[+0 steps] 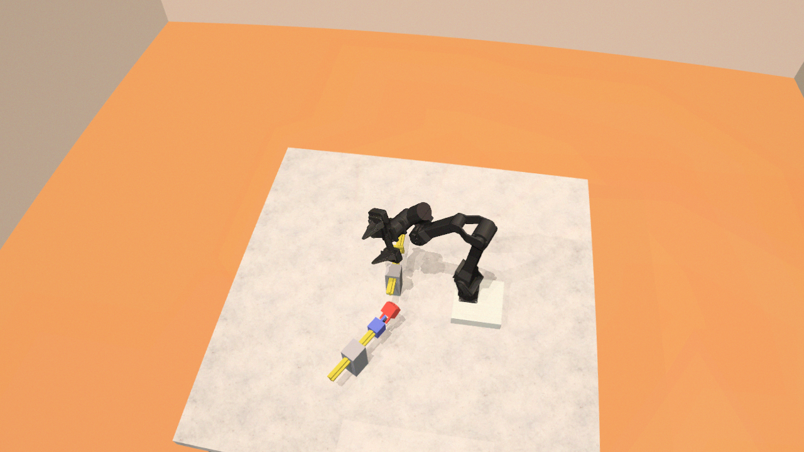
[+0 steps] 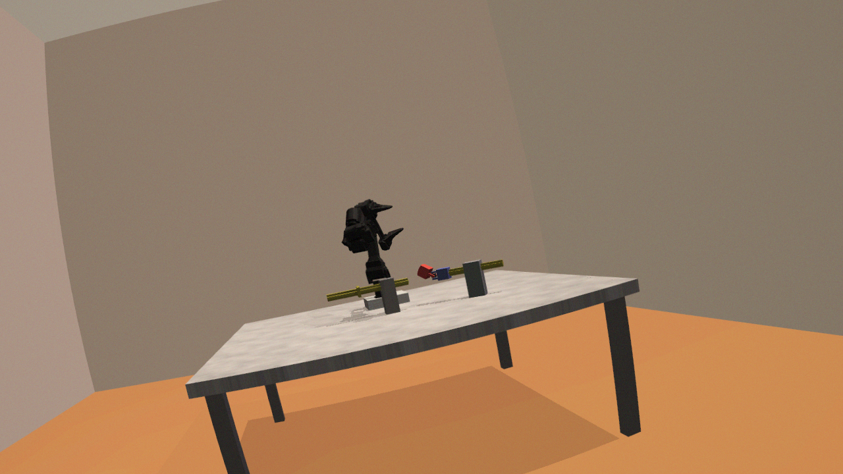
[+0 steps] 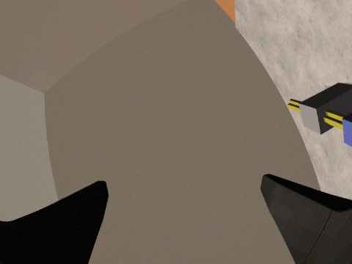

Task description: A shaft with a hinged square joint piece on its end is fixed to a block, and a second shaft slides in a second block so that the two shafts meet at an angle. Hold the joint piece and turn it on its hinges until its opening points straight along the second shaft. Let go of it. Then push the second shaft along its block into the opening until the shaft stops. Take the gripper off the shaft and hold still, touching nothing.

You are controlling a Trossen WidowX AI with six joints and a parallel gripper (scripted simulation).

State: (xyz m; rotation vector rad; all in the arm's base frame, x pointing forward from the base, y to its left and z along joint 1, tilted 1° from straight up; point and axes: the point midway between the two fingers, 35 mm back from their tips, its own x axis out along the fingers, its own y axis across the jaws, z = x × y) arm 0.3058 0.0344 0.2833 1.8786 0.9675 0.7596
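Now: the red joint piece 21 cm below my gripper tip, 8 cm to the left of it and 7 cm behind it.
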